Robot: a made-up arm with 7 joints.
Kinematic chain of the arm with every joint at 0, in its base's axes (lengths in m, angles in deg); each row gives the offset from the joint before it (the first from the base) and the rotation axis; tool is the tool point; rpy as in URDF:
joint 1: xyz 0 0 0.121 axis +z
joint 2: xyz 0 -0.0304 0.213 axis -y
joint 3: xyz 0 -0.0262 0.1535 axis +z
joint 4: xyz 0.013 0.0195 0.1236 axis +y
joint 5: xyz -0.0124 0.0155 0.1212 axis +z
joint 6: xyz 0 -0.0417 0.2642 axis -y
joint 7: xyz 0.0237 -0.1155 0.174 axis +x
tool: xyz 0 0 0 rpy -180 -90 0
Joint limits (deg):
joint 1: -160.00..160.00
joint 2: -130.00..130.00
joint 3: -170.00..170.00
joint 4: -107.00..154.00
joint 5: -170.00..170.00
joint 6: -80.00..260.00
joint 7: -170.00..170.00
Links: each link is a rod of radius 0.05 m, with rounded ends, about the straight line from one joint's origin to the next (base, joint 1, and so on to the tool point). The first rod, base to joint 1, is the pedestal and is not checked.
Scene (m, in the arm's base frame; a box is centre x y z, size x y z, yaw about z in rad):
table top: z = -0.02
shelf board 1: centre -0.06 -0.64 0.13 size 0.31 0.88 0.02 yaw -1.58
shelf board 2: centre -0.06 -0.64 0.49 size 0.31 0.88 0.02 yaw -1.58
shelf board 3: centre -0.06 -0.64 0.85 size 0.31 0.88 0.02 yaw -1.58
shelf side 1: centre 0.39 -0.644 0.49 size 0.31 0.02 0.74 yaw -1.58
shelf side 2: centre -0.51 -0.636 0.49 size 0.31 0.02 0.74 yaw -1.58
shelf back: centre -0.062 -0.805 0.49 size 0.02 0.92 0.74 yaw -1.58
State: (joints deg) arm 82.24 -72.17 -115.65 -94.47 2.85 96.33 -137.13
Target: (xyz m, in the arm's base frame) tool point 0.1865 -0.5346 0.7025
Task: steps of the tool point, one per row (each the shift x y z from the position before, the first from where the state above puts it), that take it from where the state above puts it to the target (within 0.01 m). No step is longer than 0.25 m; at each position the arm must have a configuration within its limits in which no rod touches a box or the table.
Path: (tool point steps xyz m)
1: -0.0497 -0.0206 0.0933
2: -0.0281 -0.0701 0.1083
3: 0.0129 -0.1150 0.1043
4: 0.0677 -0.1413 0.0807
5: 0.1252 -0.1402 0.0430
6: 0.1726 -0.1097 -0.0015
7: 0.1985 -0.0570 -0.0434

